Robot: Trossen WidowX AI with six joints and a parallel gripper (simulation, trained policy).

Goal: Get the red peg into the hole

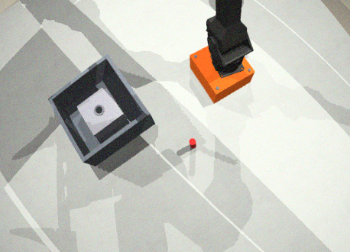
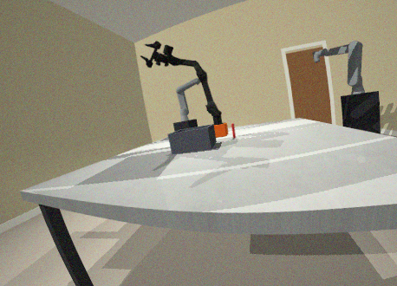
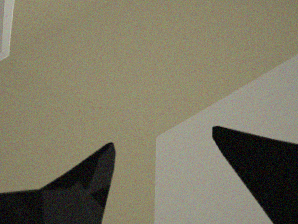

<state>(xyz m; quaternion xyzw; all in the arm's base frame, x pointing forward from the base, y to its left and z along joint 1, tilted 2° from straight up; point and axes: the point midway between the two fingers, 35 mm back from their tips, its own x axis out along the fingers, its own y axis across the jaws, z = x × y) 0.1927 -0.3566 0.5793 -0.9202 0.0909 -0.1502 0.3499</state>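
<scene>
The red peg is 630 mm below my gripper tip, 510 mm to the left of it and 60 mm behind it. The rest, counted from my gripper tip: grey box (640 mm below, 350 mm to the left, 120 mm ahead).
</scene>
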